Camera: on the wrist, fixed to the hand. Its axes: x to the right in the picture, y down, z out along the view.
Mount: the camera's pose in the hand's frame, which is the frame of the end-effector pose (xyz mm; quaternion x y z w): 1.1 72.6 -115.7 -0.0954 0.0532 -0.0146 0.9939
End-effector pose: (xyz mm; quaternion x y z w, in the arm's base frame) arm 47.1 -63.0 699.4 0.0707 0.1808 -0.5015 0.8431
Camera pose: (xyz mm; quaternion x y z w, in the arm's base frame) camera 83.8 6.2 587.5 0.0139 0.2734 -0.4897 0.8278
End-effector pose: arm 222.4 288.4 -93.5 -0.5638 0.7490 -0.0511 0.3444
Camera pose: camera 97.2 277.4 -40.1 -0.6014 0.7594 -0.0144 0.2479
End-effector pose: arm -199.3 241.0 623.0 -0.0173 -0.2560 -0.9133 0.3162
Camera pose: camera -142.5 136.4 555.9 0.0050 -0.1507 -0.9377 0.3129
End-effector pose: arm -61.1 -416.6 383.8 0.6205 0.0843 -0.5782 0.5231
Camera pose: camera 63.6 -362.6 398.0 0.5963 0.1758 -0.5412 0.5662
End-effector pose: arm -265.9 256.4 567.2 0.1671 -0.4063 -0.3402 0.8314
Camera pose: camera -142.9 307.5 537.0 0.1108 -0.3247 -0.3801 0.8589
